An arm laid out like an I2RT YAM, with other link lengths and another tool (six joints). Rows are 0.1 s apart.
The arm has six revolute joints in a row. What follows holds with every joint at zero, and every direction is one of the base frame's. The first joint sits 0.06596 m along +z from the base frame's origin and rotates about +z. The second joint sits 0.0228 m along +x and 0.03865 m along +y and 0.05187 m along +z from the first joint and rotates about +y. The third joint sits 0.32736 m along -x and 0.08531 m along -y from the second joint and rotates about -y. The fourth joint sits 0.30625 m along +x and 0.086 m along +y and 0.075 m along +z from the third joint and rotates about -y. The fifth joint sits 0.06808 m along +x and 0.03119 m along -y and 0.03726 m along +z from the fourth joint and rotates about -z. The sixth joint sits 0.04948 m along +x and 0.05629 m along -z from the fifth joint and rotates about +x. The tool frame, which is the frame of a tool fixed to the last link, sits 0.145 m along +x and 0.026 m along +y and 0.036 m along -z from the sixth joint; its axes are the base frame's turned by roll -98.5, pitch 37.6 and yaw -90 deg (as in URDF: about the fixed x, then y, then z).
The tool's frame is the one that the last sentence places.
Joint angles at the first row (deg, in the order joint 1, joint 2, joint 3, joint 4, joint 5, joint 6):
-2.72 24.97 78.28 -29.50 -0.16 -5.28
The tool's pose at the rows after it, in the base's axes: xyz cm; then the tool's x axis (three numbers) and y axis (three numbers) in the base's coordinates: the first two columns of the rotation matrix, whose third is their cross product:
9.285 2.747 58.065 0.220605 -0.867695 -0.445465 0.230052 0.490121 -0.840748
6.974 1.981 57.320 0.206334 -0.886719 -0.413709 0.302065 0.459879 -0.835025
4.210 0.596 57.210 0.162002 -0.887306 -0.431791 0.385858 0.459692 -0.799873
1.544 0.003 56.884 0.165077 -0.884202 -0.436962 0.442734 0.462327 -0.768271
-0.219 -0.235 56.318 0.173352 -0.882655 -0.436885 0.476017 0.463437 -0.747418
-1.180 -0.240 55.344 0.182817 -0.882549 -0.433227 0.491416 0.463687 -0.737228
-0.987 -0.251 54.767 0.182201 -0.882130 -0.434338 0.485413 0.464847 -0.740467
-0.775 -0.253 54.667 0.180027 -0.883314 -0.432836 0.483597 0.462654 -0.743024
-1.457 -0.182 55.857 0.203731 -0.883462 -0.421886 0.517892 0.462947 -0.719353
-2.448 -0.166 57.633 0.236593 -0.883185 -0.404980 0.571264 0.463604 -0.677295
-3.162 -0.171 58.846 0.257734 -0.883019 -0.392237 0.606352 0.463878 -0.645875
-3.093 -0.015 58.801 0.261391 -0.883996 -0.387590 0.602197 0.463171 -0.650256
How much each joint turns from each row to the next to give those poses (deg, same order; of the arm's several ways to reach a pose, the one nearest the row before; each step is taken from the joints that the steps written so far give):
4.70 -5.33 -4.11 0.35 1.39 -3.36
-0.31 -4.96 -2.71 1.23 1.45 -2.26
-1.44 -4.00 -0.48 -0.13 3.52 0.03
0.00 -3.94 -0.65 0.04 1.70 -0.02
0.00 -3.06 -0.88 0.00 0.68 -0.01
0.02 -2.80 -1.60 0.00 0.00 0.00
0.18 -0.69 -0.91 -0.15 0.02 -0.02
0.02 0.00 -0.33 0.17 -0.02 -0.15
0.00 0.00 0.15 2.65 -0.22 0.02
0.00 0.00 -0.13 4.54 -0.07 0.02
0.00 0.08 -0.09 3.22 0.00 0.00
0.00 0.02 -0.02 -0.11 -0.45 0.00

